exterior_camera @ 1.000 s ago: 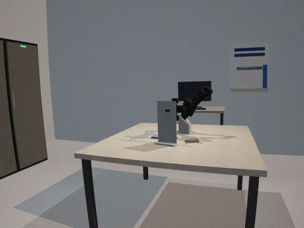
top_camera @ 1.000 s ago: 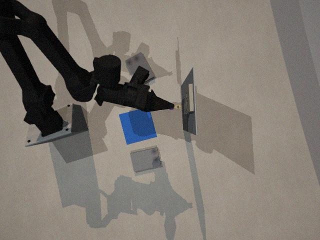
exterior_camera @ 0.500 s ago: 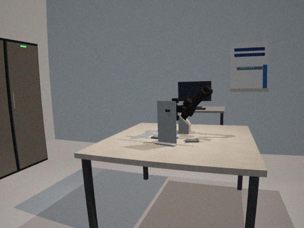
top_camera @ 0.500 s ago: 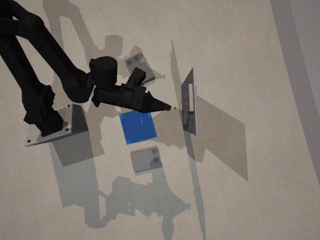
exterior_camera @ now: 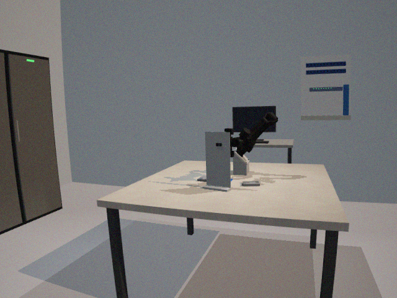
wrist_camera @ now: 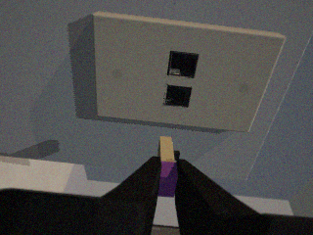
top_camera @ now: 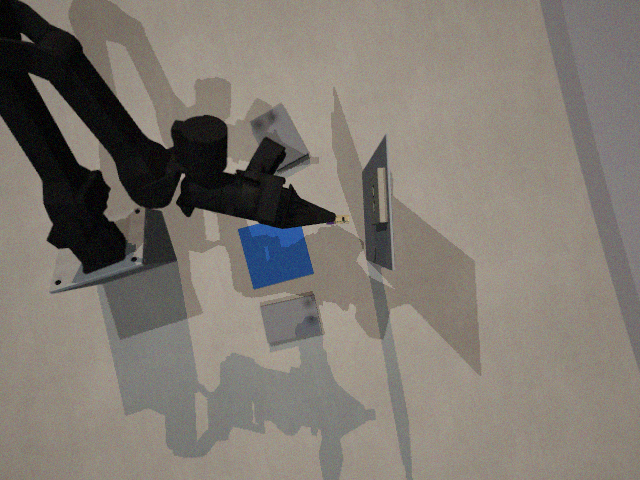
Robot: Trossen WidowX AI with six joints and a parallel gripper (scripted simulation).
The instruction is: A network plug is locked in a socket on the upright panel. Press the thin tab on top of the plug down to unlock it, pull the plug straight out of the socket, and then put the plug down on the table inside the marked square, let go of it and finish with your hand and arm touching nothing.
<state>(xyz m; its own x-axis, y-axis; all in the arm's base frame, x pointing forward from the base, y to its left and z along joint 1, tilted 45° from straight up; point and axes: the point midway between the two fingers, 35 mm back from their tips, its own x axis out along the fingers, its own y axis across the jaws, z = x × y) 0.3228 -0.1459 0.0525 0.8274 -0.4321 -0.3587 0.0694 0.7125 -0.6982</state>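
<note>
The blue marked square is 120 mm behind my gripper tip, 10 mm to the right of it and 270 mm below it. Round my gripper tip: upright panel 80 mm ahead, 10 mm to the right, 110 mm below.
</note>
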